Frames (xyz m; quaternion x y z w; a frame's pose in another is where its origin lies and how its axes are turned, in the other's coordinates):
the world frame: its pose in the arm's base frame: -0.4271 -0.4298 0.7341 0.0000 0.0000 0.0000 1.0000
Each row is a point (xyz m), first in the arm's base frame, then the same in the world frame.
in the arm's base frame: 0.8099 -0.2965 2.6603
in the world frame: 1.2370 0.1333 1.9262
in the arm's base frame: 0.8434 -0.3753 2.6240
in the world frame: 1.2705 0.0545 1.8899
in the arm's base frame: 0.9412 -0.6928 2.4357
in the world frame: 1.3683 -0.2630 1.7016
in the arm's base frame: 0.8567 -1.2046 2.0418
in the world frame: 1.2838 -0.7748 1.3077
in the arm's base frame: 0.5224 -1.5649 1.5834
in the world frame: 0.9495 -1.1351 0.8493
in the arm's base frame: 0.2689 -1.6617 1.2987
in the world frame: 0.6960 -1.2319 0.5646
